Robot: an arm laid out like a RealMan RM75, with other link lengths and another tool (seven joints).
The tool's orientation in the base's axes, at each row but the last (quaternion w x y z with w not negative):
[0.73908, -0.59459, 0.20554, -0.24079]
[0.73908, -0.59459, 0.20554, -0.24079]
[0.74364, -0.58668, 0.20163, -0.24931]
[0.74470, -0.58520, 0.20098, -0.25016]
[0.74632, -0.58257, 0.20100, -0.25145]
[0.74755, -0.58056, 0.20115, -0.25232]
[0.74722, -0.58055, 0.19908, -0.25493]
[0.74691, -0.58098, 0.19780, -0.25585]
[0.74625, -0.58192, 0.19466, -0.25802]
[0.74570, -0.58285, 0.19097, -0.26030]
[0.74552, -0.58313, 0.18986, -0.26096]
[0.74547, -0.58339, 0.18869, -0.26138]
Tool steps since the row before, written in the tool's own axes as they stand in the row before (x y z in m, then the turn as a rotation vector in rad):
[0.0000, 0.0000, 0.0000, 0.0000, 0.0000, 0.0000]
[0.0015, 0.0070, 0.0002, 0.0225, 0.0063, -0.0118]
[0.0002, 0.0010, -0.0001, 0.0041, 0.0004, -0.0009]
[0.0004, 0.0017, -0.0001, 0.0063, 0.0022, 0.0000]
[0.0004, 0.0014, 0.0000, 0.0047, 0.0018, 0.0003]
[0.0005, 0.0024, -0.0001, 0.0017, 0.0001, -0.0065]
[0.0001, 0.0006, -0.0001, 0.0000, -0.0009, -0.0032]
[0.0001, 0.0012, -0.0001, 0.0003, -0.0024, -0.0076]
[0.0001, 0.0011, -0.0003, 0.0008, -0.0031, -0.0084]
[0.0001, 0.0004, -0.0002, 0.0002, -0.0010, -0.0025]
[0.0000, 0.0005, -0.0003, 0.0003, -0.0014, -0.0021]
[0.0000, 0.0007, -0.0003, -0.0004, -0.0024, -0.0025]
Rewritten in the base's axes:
[0.0000, 0.0000, 0.0000, 0.0000, 0.0000, 0.0000]
[0.0021, 0.0005, -0.0068, 0.0117, -0.0216, -0.0090]
[0.0002, 0.0000, -0.0010, 0.0028, -0.0031, -0.0006]
[0.0005, 0.0000, -0.0017, 0.0053, -0.0034, -0.0022]
[0.0005, 0.0000, -0.0014, 0.0042, -0.0023, -0.0017]
[0.0007, 0.0001, -0.0024, -0.0025, -0.0060, -0.0017]
[0.0001, 0.0000, -0.0006, -0.0020, -0.0026, 0.0001]
[0.0002, 0.0001, -0.0012, -0.0046, -0.0065, 0.0005]
[0.0001, -0.0001, -0.0011, -0.0048, -0.0075, 0.0009]
[0.0000, -0.0001, -0.0004, -0.0015, -0.0022, 0.0004]
[-0.0001, -0.0001, -0.0006, -0.0012, -0.0021, 0.0008]
[-0.0001, -0.0001, -0.0008, -0.0022, -0.0021, 0.0017]

